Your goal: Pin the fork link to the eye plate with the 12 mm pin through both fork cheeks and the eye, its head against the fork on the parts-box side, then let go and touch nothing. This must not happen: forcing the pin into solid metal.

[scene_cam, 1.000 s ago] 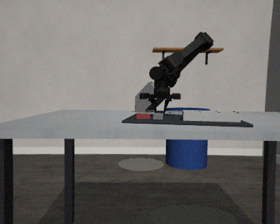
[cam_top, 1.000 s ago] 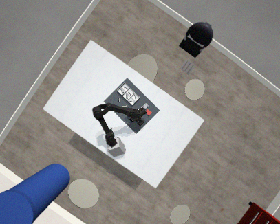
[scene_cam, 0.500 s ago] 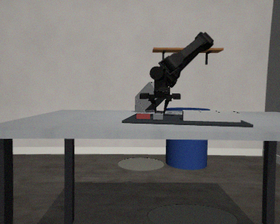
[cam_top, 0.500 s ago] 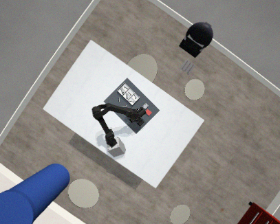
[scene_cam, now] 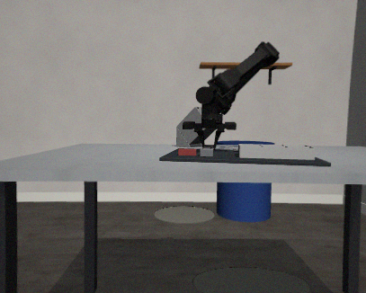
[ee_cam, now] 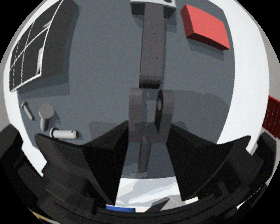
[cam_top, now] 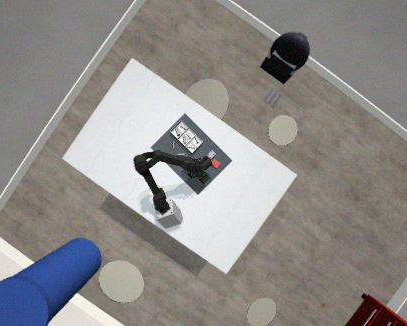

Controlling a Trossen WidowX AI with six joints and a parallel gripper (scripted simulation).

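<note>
The fork link is 30 mm below my hand. From my hand the other things lie so: grey pin 110 mm to the left, 40 mm behind, 30 mm below; then dark mat 110 mm to the left, 50 mm below, 40 mm ahead; then eye plate 60 mm ahead, 30 mm below, 10 mm to the left.
</note>
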